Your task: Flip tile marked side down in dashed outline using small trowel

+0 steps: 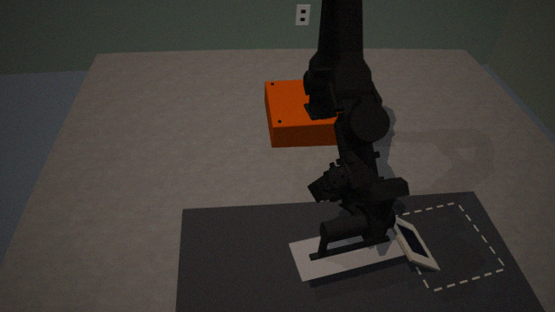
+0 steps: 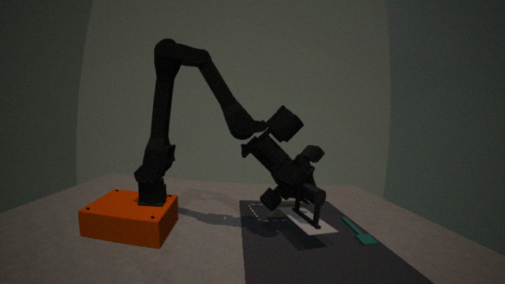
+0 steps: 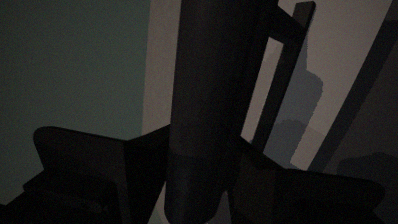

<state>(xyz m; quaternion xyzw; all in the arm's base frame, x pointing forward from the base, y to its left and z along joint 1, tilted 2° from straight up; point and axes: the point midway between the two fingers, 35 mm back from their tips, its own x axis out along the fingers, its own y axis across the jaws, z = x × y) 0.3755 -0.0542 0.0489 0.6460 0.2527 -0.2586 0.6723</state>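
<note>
The tile is 10 cm to the left of my gripper tip, 6 cm below it and 2 cm behind it. The rest, counted from my gripper tip: trowel 3 cm behind, 1 cm below; then flat teal strip 13 cm ahead, 9 cm below, 5 cm to the right; then dark mat 11 cm below, 1 cm behind.
</note>
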